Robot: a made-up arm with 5 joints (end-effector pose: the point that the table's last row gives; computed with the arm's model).
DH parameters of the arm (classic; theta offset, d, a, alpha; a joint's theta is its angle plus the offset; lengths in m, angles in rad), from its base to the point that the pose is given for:
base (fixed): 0 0 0 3.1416
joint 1: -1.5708 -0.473 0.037 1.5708
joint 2: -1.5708 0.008 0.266 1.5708
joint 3: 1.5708 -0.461 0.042 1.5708
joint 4: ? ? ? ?
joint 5: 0 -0.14 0.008 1.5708
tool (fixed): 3.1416 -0.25 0 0
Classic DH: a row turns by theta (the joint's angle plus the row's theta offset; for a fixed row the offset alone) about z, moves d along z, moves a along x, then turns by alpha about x.
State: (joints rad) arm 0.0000 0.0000 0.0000 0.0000 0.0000
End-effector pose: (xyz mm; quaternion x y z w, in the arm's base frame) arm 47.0 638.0 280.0 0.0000 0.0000 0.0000 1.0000
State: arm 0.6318 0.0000 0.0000 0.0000 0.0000
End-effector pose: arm 414.7 487.1 280.0 0.0000 0.0000 -0.3107 0.9505
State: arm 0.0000 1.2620 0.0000 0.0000 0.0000
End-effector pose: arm 47.0 35.8 -158.2 -0.5899 0.0000 0.0000 0.8074
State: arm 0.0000 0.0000 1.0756 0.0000 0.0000
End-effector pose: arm 422.0 638.0 569.3 0.0000 -0.5122 0.0000 0.8588
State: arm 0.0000 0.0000 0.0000 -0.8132 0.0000
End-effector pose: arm 118.4 523.7 280.0 0.0000 0.0000 -0.3955 0.9185
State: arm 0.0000 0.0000 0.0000 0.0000 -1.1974
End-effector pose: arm -180.7 638.0 446.3 0.0000 0.5636 0.0000 0.8261
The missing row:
joint 4: 0 -0.209 -0.105 -1.5708
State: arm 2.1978 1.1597 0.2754 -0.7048 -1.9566
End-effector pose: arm 364.3 -236.1 -60.7 -0.4090 -0.3026 0.8496 0.1389
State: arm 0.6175 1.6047 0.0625 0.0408 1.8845
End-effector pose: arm 336.0 -40.6 -146.5 -0.5463 -0.4194 0.4523 0.5666
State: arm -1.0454 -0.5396 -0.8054 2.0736 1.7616
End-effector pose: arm -561.3 -92.8 1168.0 0.9389 0.2054 0.2572 0.1005
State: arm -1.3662 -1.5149 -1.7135 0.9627 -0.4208
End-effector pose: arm 324.8 -491.1 1036.6 -0.1894 -0.5539 -0.6972 0.4137
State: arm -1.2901 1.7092 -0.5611 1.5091 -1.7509
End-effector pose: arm -285.2 -180.4 113.4 -0.8988 0.4071 -0.1625 0.0011
